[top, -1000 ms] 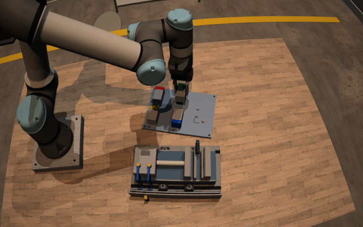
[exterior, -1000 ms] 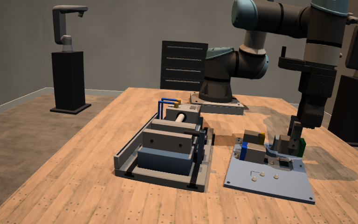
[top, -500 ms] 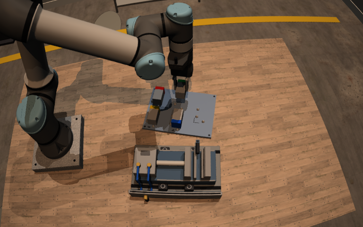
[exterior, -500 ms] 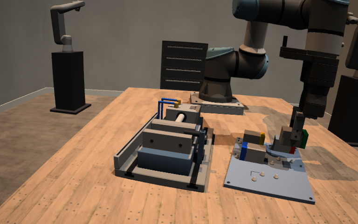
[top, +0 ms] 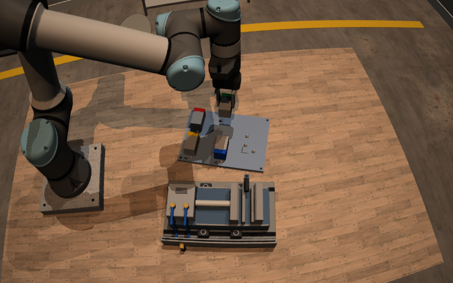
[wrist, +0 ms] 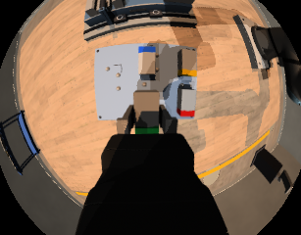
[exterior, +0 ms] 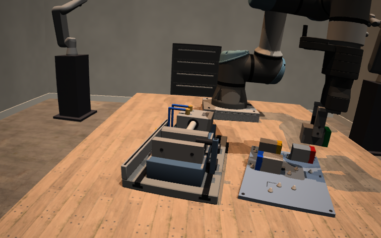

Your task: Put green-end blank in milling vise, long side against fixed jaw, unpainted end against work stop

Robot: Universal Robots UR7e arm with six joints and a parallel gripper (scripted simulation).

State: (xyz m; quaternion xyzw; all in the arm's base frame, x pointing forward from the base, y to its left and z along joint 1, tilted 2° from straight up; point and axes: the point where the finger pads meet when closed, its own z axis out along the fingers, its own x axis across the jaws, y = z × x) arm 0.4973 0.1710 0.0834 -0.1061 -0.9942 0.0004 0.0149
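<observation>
My hand is 13 cm above the grey plate, 4 cm to the left of it and 1 cm past it. From my hand the other things lie so: red-ended blank 11 cm below, 9 cm behind, 2 cm to the left; blue-ended blank 11 cm below, 9 cm to the right, 2 cm behind; green-ended blank 2 cm below.
</observation>
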